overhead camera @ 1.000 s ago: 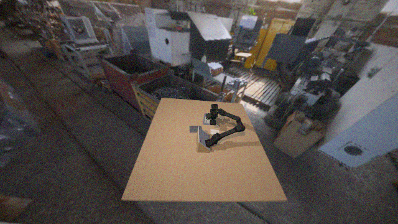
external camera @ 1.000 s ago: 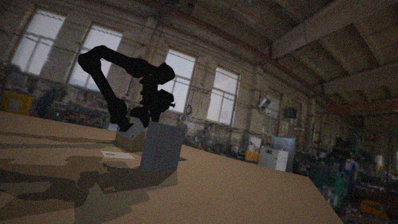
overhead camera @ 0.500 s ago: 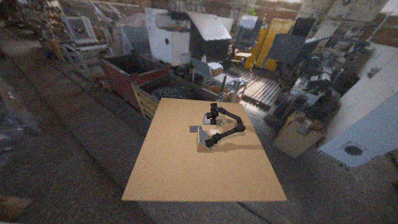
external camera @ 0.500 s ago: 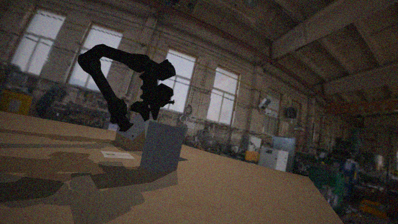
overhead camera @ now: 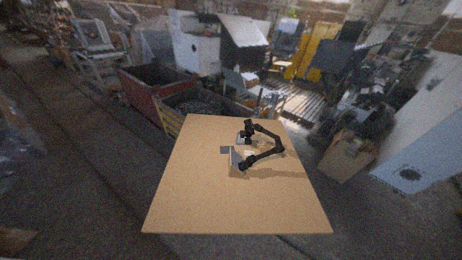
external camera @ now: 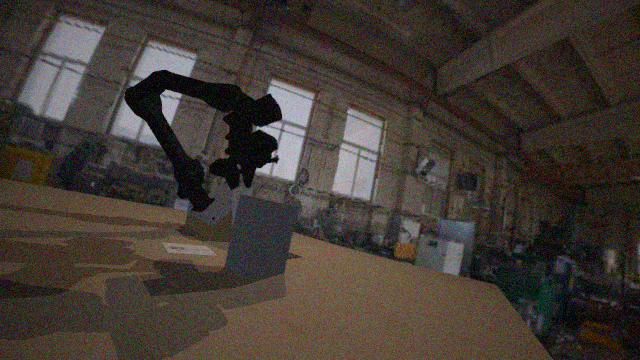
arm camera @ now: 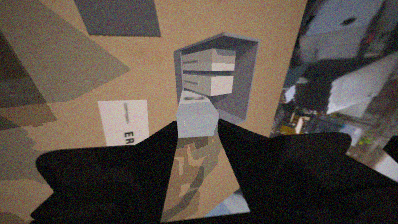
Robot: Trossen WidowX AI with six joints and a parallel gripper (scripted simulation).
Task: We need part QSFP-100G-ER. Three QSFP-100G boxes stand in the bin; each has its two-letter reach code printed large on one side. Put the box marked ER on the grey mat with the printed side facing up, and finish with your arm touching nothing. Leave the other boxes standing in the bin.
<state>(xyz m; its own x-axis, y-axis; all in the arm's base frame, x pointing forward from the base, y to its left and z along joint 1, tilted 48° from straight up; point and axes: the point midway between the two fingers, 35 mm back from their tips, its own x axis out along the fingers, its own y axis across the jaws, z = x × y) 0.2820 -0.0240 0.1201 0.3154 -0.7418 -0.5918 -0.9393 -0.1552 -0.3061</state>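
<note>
The paper is 15 cm below my gripper tip, 8 cm behind it and 4 cm to the right of it. From my gripper tip the other things lie so: grey mat (18 cm to the left, 15 cm below, 2 cm behind).
</note>
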